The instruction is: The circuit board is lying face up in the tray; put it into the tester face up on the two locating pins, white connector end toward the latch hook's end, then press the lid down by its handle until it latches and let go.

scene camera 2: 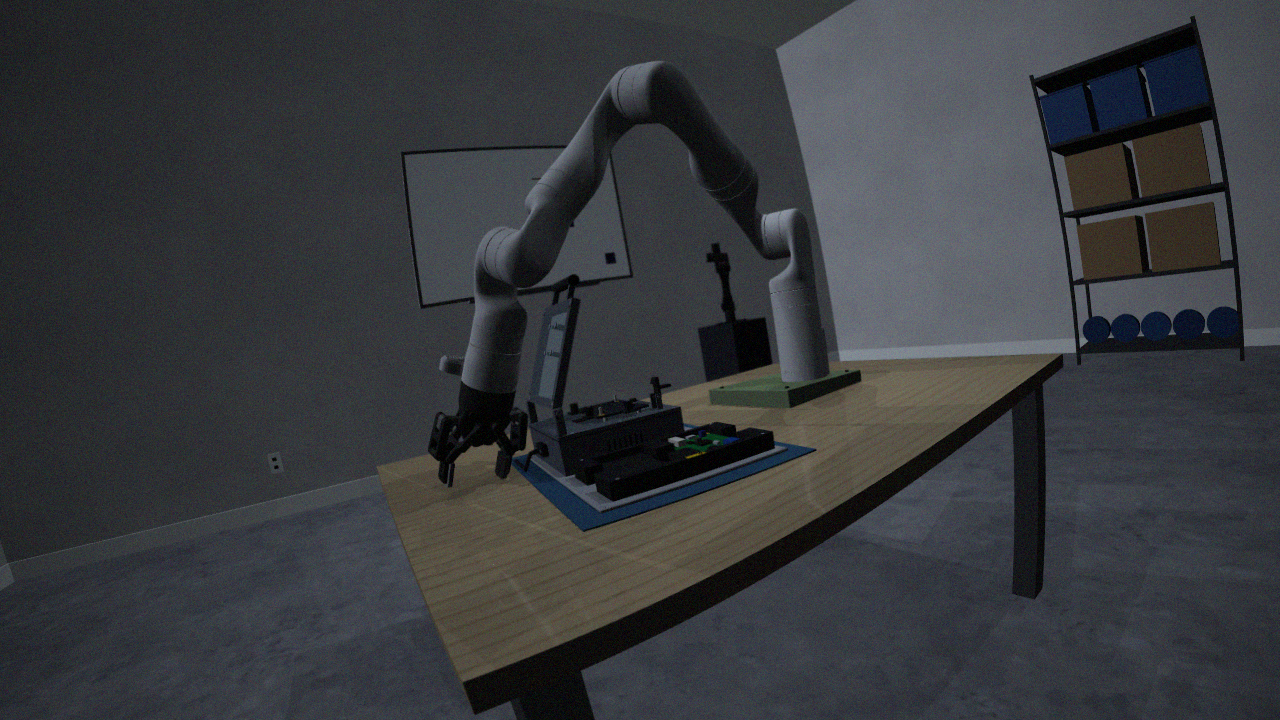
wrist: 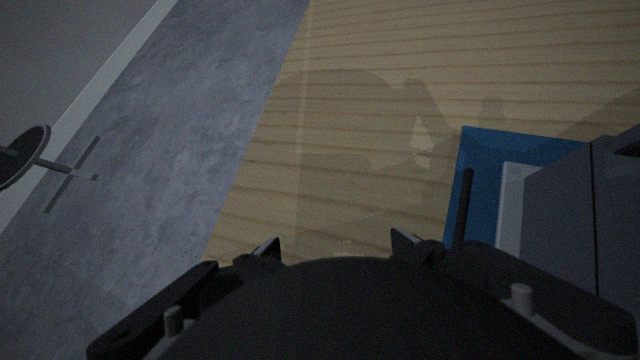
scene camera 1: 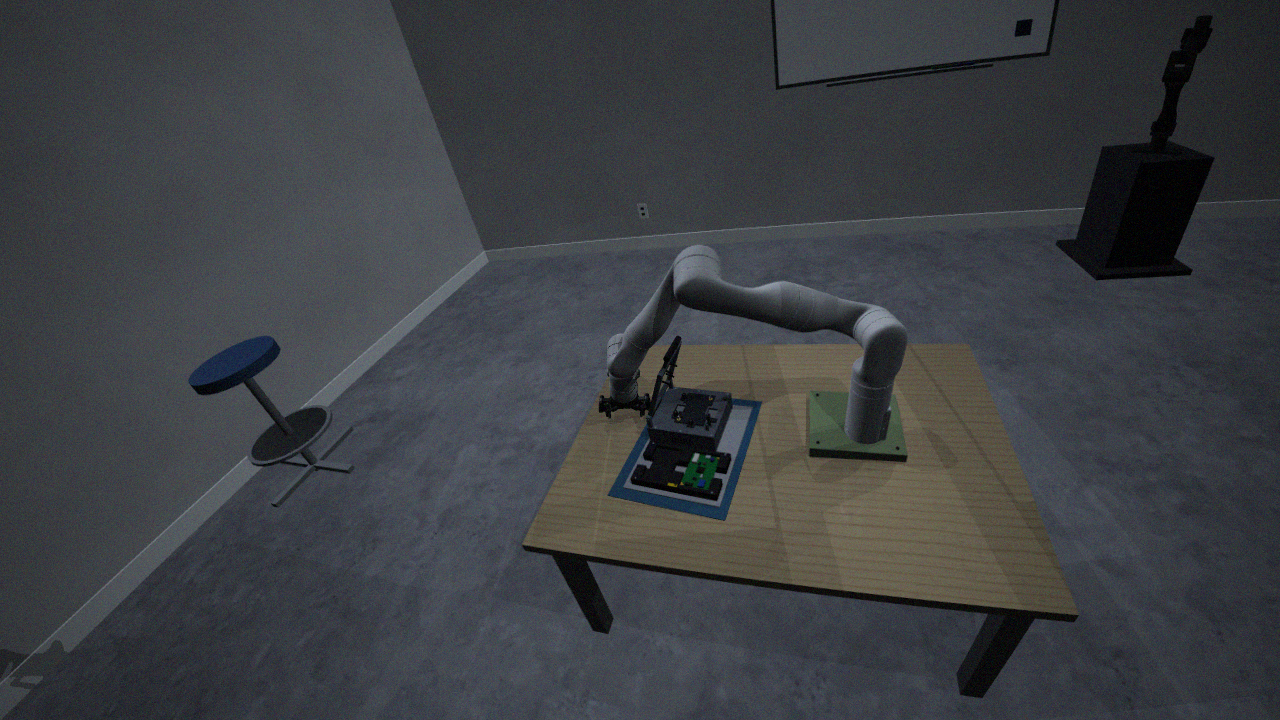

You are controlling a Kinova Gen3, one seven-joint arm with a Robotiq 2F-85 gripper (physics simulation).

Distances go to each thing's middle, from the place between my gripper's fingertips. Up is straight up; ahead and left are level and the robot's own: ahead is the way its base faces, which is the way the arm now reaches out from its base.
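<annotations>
I consider the lid (scene camera 2: 557, 331), which is 30 mm to the left of my hand, 150 mm behind it and 170 mm above it. The green circuit board (scene camera 1: 701, 468) is 220 mm to the left of my hand and 240 mm behind it, and it sits 10 mm above my hand.
</annotations>
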